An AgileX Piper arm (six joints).
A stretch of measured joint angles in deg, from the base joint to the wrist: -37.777 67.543 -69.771 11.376 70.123 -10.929; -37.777 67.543 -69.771 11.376 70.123 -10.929; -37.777 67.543 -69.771 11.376 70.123 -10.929; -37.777 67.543 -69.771 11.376 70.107 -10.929; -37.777 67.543 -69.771 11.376 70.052 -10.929; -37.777 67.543 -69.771 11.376 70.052 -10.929; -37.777 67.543 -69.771 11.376 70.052 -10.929; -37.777 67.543 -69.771 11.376 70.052 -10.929; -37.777 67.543 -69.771 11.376 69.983 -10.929; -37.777 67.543 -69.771 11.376 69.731 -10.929; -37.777 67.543 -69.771 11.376 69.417 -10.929; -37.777 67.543 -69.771 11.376 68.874 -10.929; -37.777 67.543 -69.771 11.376 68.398 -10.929; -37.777 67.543 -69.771 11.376 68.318 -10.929; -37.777 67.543 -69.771 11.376 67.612 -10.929; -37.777 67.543 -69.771 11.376 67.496 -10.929; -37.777 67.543 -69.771 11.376 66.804 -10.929; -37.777 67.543 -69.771 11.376 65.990 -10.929; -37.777 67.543 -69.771 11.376 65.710 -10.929; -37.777 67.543 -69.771 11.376 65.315 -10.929; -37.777 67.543 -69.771 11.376 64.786 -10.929; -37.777 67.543 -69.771 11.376 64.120 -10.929
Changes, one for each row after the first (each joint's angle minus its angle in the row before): 0.000 0.000 0.000 0.000 0.000 0.000; 0.000 0.000 0.000 0.000 0.000 0.000; 0.000 0.000 0.000 0.000 -0.016 0.000; 0.000 0.000 0.000 0.000 -0.055 0.000; 0.000 0.000 0.000 0.000 0.000 0.000; 0.000 0.000 0.000 0.000 0.000 0.000; 0.000 0.000 0.000 0.000 0.000 0.000; 0.000 0.000 0.000 0.000 -0.069 0.000; 0.000 0.000 0.000 0.000 -0.252 0.000; 0.000 0.000 0.000 0.000 -0.314 0.000; 0.000 0.000 0.000 0.000 -0.543 0.000; 0.000 0.000 0.000 0.000 -0.476 0.000; 0.000 0.000 0.000 0.000 -0.080 0.000; 0.000 0.000 0.000 0.000 -0.706 0.000; 0.000 0.000 0.000 0.000 -0.116 0.000; 0.000 0.000 0.000 0.000 -0.692 0.000; 0.000 0.000 0.000 0.000 -0.814 0.000; 0.000 0.000 0.000 0.000 -0.280 0.000; 0.000 0.000 0.000 0.000 -0.395 0.000; 0.000 0.000 0.000 0.000 -0.529 0.000; 0.000 0.000 0.000 0.000 -0.666 0.000
